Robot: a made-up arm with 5 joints.
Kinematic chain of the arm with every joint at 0, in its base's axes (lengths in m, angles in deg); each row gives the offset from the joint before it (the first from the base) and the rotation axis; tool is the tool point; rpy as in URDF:
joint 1: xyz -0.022 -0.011 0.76 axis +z
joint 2: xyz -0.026 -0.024 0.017 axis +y
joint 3: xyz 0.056 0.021 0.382 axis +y
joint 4: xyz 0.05 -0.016 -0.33 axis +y
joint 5: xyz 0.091 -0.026 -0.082 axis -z
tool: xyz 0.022 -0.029 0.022 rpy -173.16 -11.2 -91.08
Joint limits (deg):
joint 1: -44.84..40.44
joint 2: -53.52..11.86
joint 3: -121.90..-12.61
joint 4: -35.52..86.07
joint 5: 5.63..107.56
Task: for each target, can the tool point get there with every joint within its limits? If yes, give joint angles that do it. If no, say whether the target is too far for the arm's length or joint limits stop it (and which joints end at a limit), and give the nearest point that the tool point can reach.
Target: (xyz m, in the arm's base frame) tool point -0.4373 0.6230 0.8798
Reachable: no: joint limits stop it (at a limit: joint 1, joint 2, joint 3, joint 4, joint 5) | nearest point -0.3937 0.2514 1.3770 | short by 0.622 m
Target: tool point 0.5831 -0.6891 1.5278
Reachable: no: too far | nearest point 0.3276 -0.4027 1.3415 | short by 0.427 m
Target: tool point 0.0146 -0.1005 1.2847
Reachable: yes | joints -27.02 -45.66 -56.61 -18.27 97.33
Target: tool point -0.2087 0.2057 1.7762
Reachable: no: too far | nearest point -0.2364 0.0950 1.5509 | short by 0.253 m
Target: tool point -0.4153 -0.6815 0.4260
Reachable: no: joint limits stop it (at a limit: joint 1, joint 2, joint 3) | nearest point 0.0437 -0.1883 0.6914 | short by 0.724 m
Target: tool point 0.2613 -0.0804 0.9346
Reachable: yes | joints 1.92 -12.58 -24.19 -5.08 58.96
